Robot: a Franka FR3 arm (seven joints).
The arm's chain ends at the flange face. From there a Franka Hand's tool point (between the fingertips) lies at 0.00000 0.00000 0.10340 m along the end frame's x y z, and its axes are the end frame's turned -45 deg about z.
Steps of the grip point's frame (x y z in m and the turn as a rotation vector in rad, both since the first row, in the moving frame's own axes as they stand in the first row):
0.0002 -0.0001 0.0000 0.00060 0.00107 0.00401
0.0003 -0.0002 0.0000 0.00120 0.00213 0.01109
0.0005 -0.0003 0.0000 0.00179 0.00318 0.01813
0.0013 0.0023 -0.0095 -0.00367 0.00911 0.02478
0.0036 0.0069 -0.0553 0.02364 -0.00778 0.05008
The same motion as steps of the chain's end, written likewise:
0.0000 -0.0001 0.0000 0.00118 0.00033 0.00401
0.0000 -0.0001 0.0000 0.00235 0.00066 0.01109
0.0000 -0.0002 0.0000 0.00351 0.00098 0.01813
0.0016 0.0011 -0.0095 0.00385 0.00904 0.02478
0.0097 0.0035 -0.0553 0.01121 -0.02222 0.05008

